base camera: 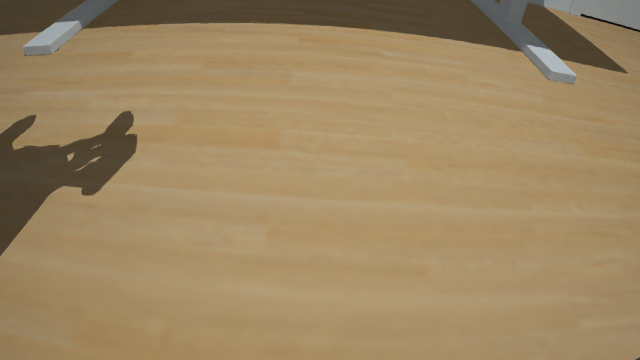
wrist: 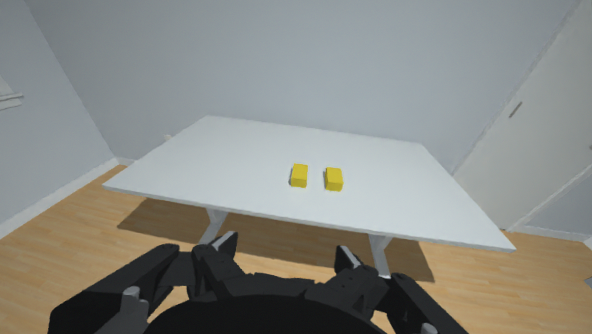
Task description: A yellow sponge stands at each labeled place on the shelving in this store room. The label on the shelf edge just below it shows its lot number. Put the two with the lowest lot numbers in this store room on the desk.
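Frame: origin at the arm's base, x left, y back, z up, level; centimetres.
Where they show: gripper, between the fingertips: (wrist: 286, 250).
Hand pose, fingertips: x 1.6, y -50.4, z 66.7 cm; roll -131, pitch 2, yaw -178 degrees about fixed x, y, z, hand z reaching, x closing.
Observation:
After its pixels a point has its place.
Two yellow sponges rest on the white desk (wrist: 215, 160) @(x 41.9, y -105.5, z 32.3 cm) in the wrist view. The left sponge (wrist: 299, 175) @(x 1.6, y -97.1, z 36.9 cm) and the right sponge (wrist: 334, 179) @(x -12.6, y -97.5, z 36.9 cm) lie side by side with a small gap between them, near the middle of the desk top. My gripper (wrist: 286, 250) @(x 1.6, y -50.4, z 66.7 cm) is open and empty, in front of the desk's near edge and apart from both sponges. In the base camera view the feet of the desk (base camera: 60, 36) @(x 58.1, y -88.9, z -37.4 cm) (base camera: 550, 62) @(x -60.9, y -86.3, z -37.1 cm) show at the top left and top right. The shelving and its lot labels do not show in these views.
A wall (wrist: 320, 65) @(x -2.1, y -160.2, z 70.5 cm) stands behind the desk. A white door (wrist: 530, 135) @(x -141.3, y -151.4, z 49.5 cm) is at the right, and another wall (wrist: 50, 130) @(x 201.6, y -139.9, z 13.7 cm) at the left. The wooden floor (base camera: 320, 200) @(x -3.0, y -41.4, z -39.6 cm) (wrist: 465, 265) @(x -130.1, y -110.4, z -39.6 cm) stretches in front of the desk, with the arm's shadow (base camera: 100, 160) @(x 28.0, y -47.4, z -39.6 cm) on it at the left.

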